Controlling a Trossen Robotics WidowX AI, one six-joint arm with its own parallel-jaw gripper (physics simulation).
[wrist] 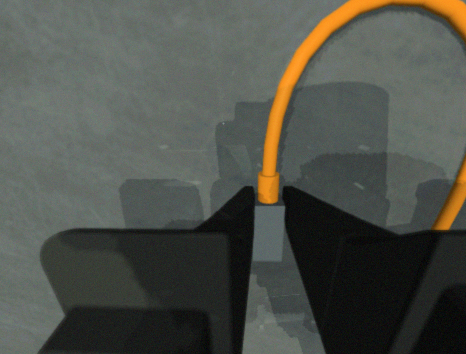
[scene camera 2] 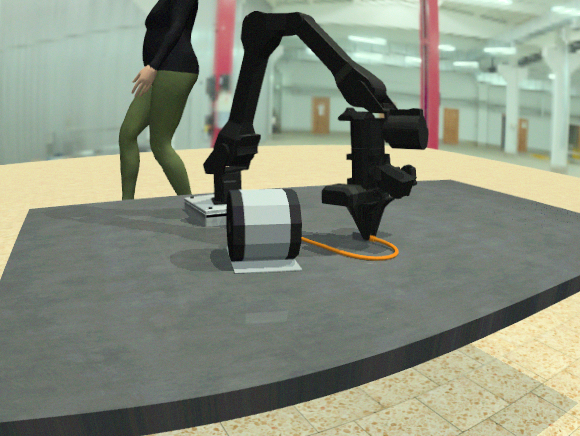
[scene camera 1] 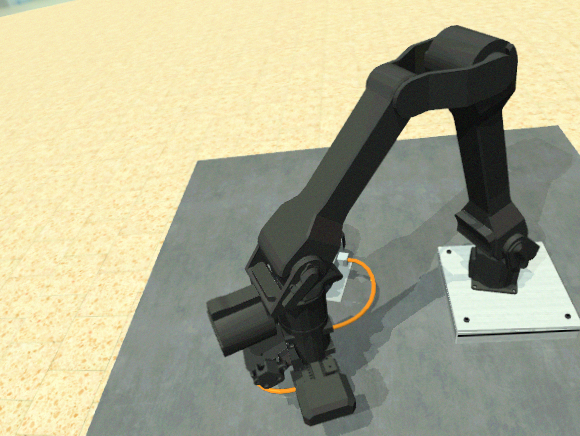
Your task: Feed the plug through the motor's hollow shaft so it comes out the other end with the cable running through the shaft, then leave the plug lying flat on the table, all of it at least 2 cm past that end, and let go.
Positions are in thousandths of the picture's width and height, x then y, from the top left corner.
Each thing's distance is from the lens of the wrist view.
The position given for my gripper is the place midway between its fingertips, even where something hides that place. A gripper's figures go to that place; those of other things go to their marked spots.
my gripper (wrist: 574,552): 0.11 m
grey plug (wrist: 578,617): 0.10 m
